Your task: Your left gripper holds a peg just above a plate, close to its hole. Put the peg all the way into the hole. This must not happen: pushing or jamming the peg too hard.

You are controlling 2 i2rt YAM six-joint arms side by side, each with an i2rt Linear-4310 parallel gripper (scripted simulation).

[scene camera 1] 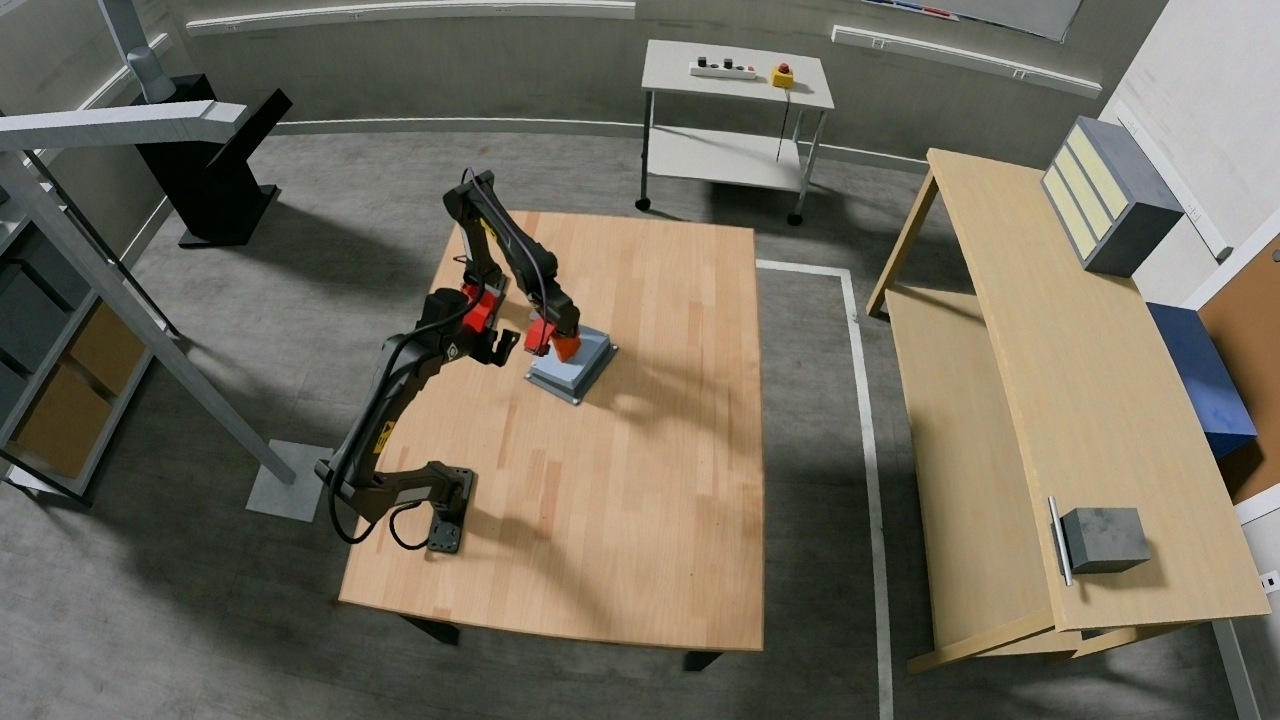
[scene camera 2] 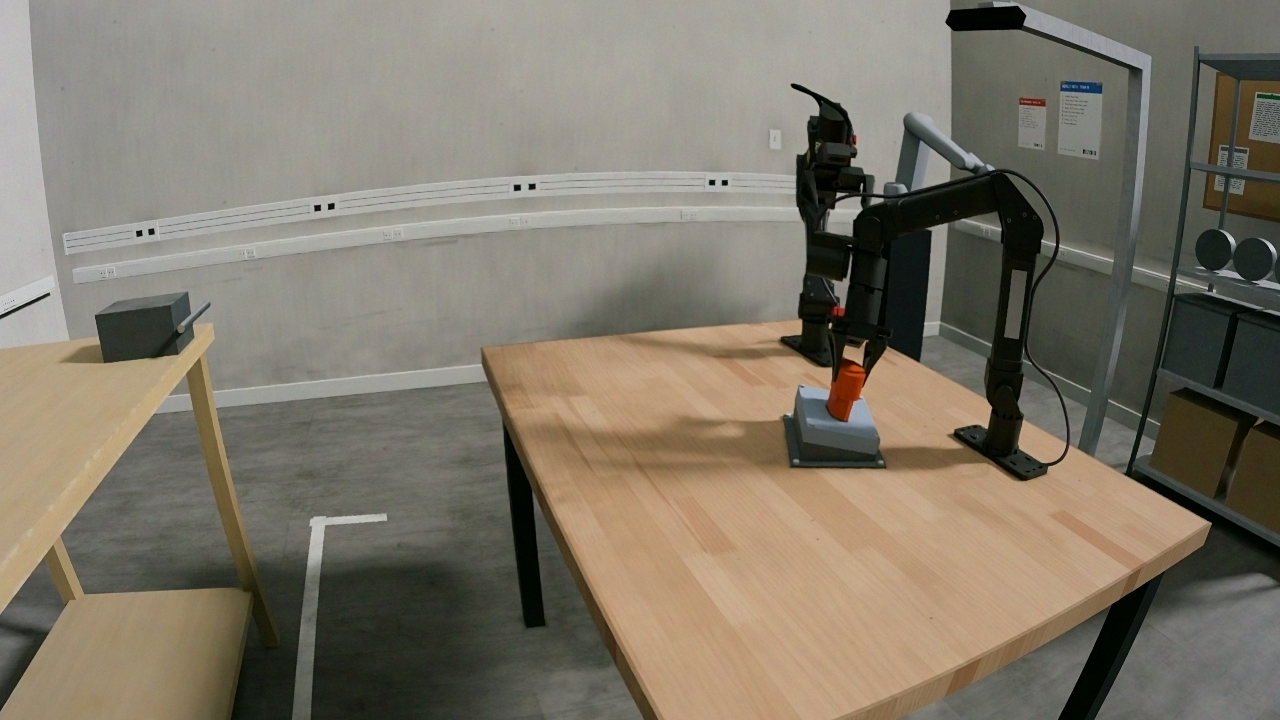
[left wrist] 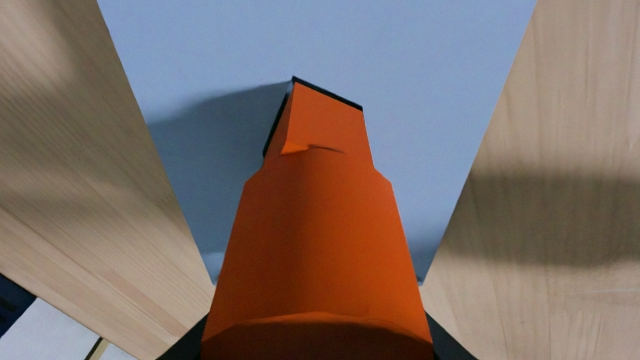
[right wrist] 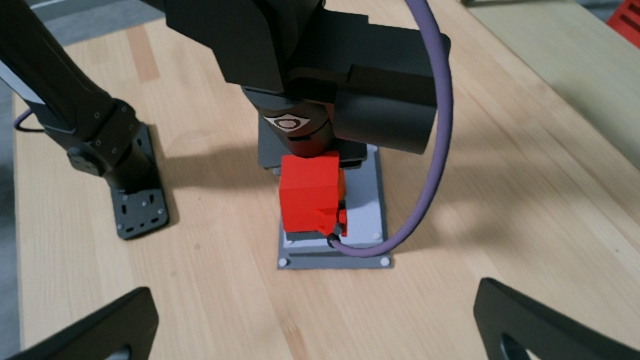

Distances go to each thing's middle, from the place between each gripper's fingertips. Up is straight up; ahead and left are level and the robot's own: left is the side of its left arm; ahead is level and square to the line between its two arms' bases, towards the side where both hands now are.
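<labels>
My left gripper is 2 cm above the orange peg [scene camera 2: 847,388] and 1 cm to the left of it. The blue-grey plate [scene camera 2: 857,434], measured from my left gripper, is 7 cm below, 1 cm ahead and 1 cm to the right. Going by their middles, the orange peg is the nearest to my left gripper of the things named here.
My right gripper [scene camera 2: 842,213] is 260 mm above the orange peg, 110 mm short of it and 170 mm to the right of it. Measured from my right gripper, the blue-grey plate is 310 mm below, 110 mm ahead and 160 mm to the left.
</labels>
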